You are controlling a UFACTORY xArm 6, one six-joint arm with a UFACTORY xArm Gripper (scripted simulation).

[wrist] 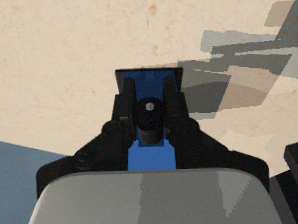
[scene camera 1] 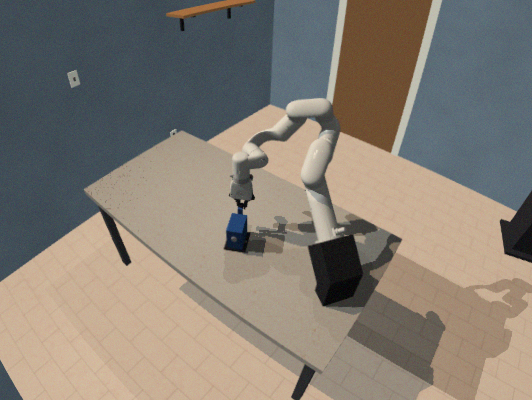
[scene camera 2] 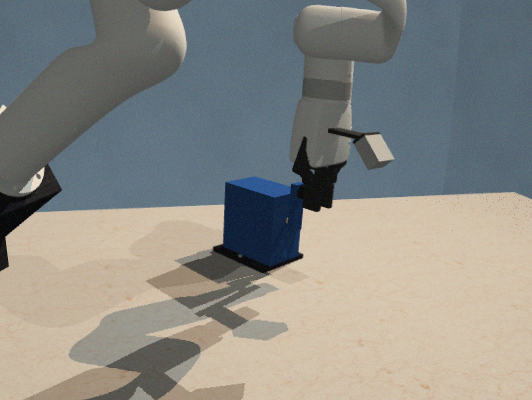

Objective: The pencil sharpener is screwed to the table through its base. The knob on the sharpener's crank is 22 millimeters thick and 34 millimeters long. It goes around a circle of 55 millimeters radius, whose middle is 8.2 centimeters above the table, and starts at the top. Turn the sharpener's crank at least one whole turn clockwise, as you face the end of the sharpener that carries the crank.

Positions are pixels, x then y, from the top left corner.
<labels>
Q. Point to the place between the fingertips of the gripper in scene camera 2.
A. At 317, 208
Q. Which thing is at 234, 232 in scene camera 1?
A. A blue pencil sharpener.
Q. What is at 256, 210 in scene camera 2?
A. A blue pencil sharpener.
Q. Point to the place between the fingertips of the gripper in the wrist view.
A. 149, 90
</labels>
